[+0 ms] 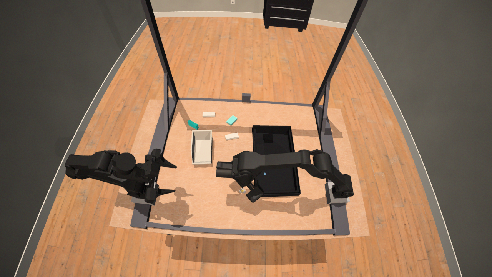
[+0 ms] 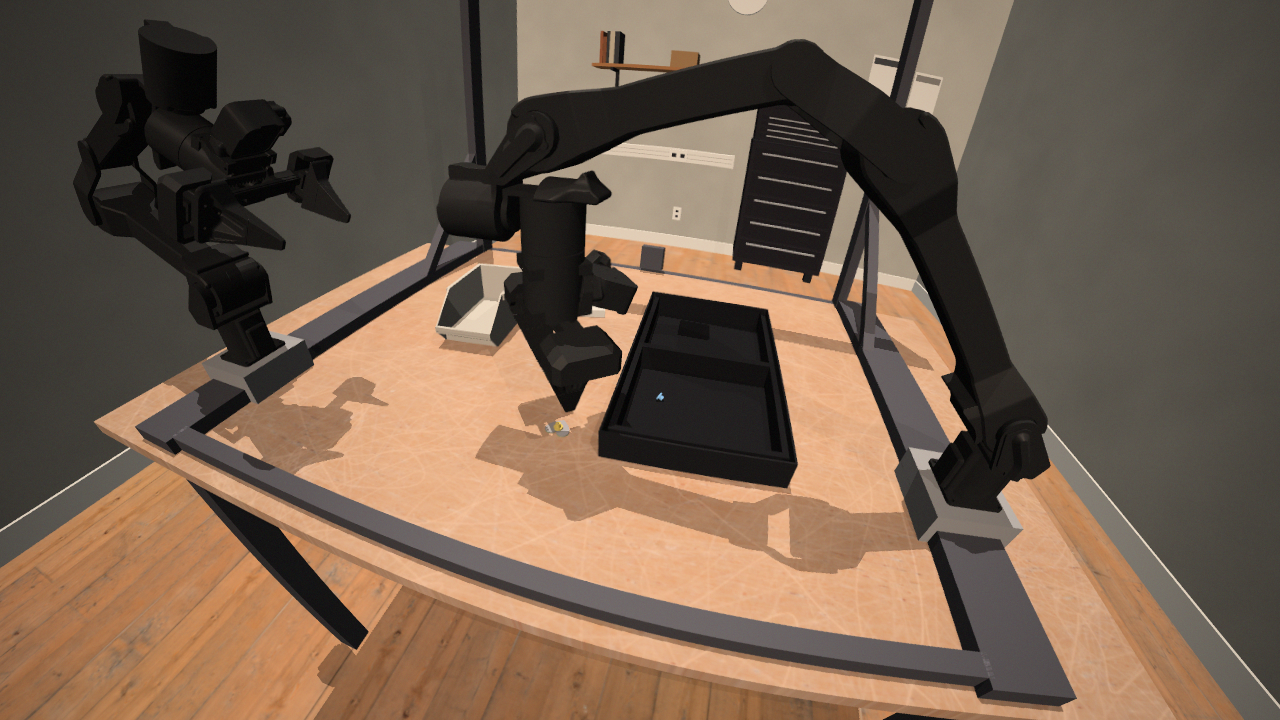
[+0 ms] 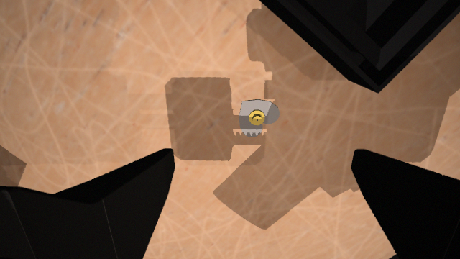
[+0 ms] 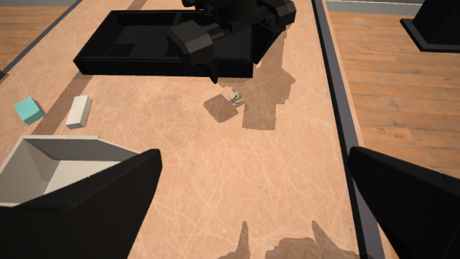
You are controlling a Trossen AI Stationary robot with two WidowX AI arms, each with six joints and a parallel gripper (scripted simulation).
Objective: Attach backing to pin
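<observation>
Right now the heart-shaped pin is 280 mm to the left of my right hand, 240 mm below it and 30 mm behind it. Round my right hand: grey bin (230 mm behind, 200 mm below, 80 mm to the left); then yellow backing (280 mm to the left, 240 mm below, 30 mm behind); then cream block (320 mm behind, 230 mm to the left, 230 mm below).
</observation>
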